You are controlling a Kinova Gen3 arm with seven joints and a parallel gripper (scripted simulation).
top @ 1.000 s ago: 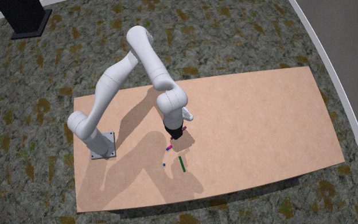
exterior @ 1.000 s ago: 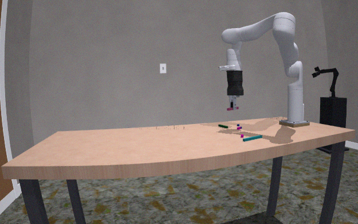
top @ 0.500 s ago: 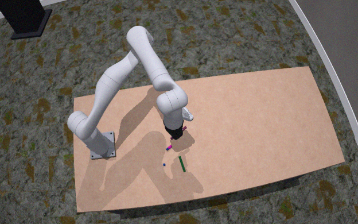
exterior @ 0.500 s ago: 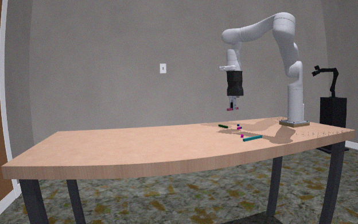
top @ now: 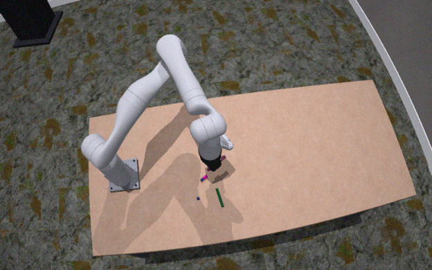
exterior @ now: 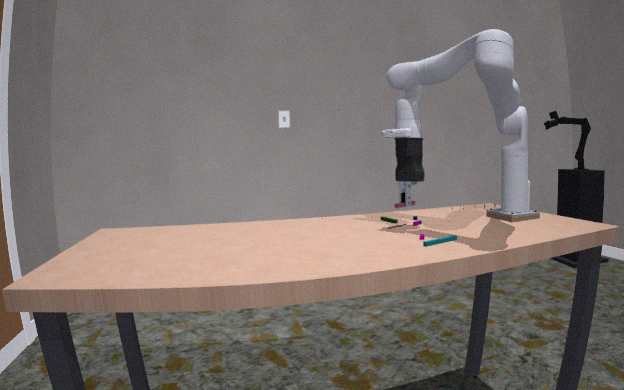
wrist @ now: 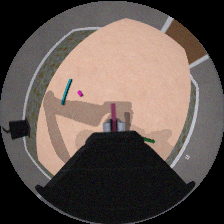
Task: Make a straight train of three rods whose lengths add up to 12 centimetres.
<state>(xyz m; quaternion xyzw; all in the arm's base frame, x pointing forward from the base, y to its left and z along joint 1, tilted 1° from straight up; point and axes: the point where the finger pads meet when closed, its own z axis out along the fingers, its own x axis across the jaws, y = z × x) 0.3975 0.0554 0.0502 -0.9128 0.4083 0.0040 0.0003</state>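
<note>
Right now the green rod is 20 mm ahead of my hand, 130 mm to the right of it and 70 mm below it. From my hand the other things lie so: turquoise rod (30 mm behind, 200 mm to the left, 70 mm below); then pink rod (10 mm below).
</note>
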